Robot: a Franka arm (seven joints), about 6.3 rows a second.
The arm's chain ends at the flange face. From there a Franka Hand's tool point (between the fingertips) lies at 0.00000 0.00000 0.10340 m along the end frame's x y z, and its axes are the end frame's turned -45 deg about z.
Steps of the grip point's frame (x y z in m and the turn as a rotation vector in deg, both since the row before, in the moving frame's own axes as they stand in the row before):
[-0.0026 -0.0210 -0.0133 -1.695 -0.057 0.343]
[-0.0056 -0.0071 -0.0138 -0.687 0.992 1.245]
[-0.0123 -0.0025 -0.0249 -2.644 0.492 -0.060]
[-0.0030 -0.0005 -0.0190 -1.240 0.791 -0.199]
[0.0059 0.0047 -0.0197 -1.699 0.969 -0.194]
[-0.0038 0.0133 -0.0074 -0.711 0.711 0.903]
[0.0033 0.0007 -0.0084 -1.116 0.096 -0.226]
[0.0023 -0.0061 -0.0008 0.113 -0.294 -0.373]
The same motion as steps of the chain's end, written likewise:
[-0.0188 -0.0153 -0.0133 -1.239 1.158 0.343]
[-0.0111 -0.0007 -0.0138 0.216 1.187 1.245]
[-0.0145 0.0042 -0.0248 -1.522 2.217 -0.060]
[-0.0051 0.0012 -0.0190 -0.317 1.436 -0.199]
[0.0041 -0.0018 -0.0196 -0.516 1.887 -0.194]
[0.0049 0.0121 -0.0074 0.000 1.006 0.903]
[0.0013 -0.0031 -0.0084 -0.721 0.857 -0.226]
[-0.0022 -0.0062 -0.0008 -0.128 -0.288 -0.373]

